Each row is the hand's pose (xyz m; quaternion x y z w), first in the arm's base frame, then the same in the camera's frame.
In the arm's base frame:
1: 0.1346 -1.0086 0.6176 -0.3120 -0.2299 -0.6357 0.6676
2: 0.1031 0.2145 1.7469 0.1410 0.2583 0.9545 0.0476
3: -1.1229 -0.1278 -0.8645 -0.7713 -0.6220 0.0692 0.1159
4: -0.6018 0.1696 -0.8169 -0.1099 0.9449 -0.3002 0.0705
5: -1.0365 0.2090 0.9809 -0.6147 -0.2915 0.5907 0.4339
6: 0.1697 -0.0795 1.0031 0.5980 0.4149 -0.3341 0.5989
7: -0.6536 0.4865 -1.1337 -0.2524 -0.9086 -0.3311 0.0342
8: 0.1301 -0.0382 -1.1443 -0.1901 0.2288 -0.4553 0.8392
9: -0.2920 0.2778 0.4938 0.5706 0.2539 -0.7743 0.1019
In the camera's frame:
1: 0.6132 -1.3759 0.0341 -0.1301 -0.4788 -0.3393 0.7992
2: -0.6457 -0.5937 0.7929 0.1316 -0.3424 -0.8840 0.2898
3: -0.2937 -1.7000 -1.8702 0.4631 0.8830 -0.0258 0.0717
4: -0.1912 -1.1146 -1.7750 -0.4345 0.7758 -0.3197 0.3271
5: -1.0987 -1.4334 -0.1947 -0.5580 -0.5401 0.6264 0.0679
6: -0.1466 -0.7320 0.1798 0.3866 0.4965 0.0081 0.7771
7: -0.3390 -0.9366 -2.1623 0.1877 -0.9454 -0.2663 0.0029
8: 0.5245 -0.7066 -1.8607 -0.2440 -0.0329 -0.1181 0.9620
9: -0.5151 -0.8287 -0.4948 0.5284 0.3916 -0.5814 0.4791

